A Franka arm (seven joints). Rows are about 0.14 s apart.
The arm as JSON. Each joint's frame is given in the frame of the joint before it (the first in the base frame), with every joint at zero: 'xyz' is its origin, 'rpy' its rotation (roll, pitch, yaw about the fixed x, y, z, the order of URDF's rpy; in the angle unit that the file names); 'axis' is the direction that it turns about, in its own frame. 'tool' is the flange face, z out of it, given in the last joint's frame.
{
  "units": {
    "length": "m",
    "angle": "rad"
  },
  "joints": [
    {
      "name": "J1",
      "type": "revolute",
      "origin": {
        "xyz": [
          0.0,
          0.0,
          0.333
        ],
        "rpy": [
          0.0,
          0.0,
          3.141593
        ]
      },
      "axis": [
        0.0,
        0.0,
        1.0
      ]
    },
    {
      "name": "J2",
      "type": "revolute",
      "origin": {
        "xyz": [
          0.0,
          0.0,
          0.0
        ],
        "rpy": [
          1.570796,
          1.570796,
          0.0
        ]
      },
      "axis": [
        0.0,
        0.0,
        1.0
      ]
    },
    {
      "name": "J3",
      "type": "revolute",
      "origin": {
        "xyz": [
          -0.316,
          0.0,
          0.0
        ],
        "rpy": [
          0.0,
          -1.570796,
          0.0
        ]
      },
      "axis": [
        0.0,
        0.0,
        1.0
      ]
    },
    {
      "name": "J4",
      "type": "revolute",
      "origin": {
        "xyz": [
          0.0,
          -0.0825,
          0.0
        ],
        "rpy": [
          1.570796,
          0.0,
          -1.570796
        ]
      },
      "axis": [
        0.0,
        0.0,
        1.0
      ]
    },
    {
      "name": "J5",
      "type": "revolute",
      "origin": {
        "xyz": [
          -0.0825,
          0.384,
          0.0
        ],
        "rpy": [
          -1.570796,
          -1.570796,
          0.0
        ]
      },
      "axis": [
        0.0,
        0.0,
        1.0
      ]
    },
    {
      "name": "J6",
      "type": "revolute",
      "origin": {
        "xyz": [
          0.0,
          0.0,
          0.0
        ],
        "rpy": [
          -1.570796,
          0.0,
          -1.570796
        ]
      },
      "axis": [
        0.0,
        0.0,
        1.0
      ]
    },
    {
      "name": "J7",
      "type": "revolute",
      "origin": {
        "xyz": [
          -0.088,
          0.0,
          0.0
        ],
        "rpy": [
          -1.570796,
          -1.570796,
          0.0
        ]
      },
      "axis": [
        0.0,
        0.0,
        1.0
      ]
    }
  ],
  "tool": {
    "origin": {
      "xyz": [
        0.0,
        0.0,
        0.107
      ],
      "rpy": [
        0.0,
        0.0,
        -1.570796
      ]
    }
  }
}
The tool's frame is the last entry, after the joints.
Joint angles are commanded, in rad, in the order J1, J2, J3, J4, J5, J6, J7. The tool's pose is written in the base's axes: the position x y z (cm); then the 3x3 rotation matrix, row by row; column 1 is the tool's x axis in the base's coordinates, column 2 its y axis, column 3 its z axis. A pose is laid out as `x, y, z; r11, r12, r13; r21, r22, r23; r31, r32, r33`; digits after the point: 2 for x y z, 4 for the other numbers.
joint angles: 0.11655, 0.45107, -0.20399, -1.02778, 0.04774, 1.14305, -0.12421
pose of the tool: 63.31, -1.51, 57.26; 0.9445, 0.0548, -0.3239; 0.0516, -0.9985, -0.0185; -0.3244, 0.0007, -0.9459
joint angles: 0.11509, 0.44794, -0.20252, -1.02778, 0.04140, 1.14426, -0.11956
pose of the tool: 63.25, -1.63, 57.46; 0.9460, 0.0497, -0.3202; 0.0445, -0.9987, -0.0233; -0.3210, 0.0078, -0.9470
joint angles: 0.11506, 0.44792, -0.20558, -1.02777, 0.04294, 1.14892, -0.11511
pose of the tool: 63.30, -1.75, 57.50; 0.9479, 0.0430, -0.3156; 0.0378, -0.9990, -0.0226; -0.3163, 0.0095, -0.9486
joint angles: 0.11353, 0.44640, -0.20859, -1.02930, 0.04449, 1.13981, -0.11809
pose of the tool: 63.13, -1.97, 57.50; 0.9451, 0.0412, -0.3241; 0.0367, -0.9991, -0.0201; -0.3247, 0.0071, -0.9458
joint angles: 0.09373, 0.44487, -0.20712, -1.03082, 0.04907, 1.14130, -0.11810
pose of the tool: 63.07, -3.10, 57.53; 0.9462, 0.0232, -0.3227; 0.0214, -0.9997, -0.0092; -0.3228, 0.0018, -0.9465
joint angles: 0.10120, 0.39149, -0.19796, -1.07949, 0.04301, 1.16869, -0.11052
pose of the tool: 62.10, -2.60, 58.89; 0.9557, 0.0282, -0.2929; 0.0269, -0.9996, -0.0083; -0.2930, 0.0000, -0.9561
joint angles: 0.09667, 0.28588, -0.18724, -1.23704, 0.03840, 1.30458, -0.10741
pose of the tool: 60.88, -3.22, 59.25; 0.9769, 0.0238, -0.2125; 0.0251, -0.9997, 0.0034; -0.2123, -0.0086, -0.9772
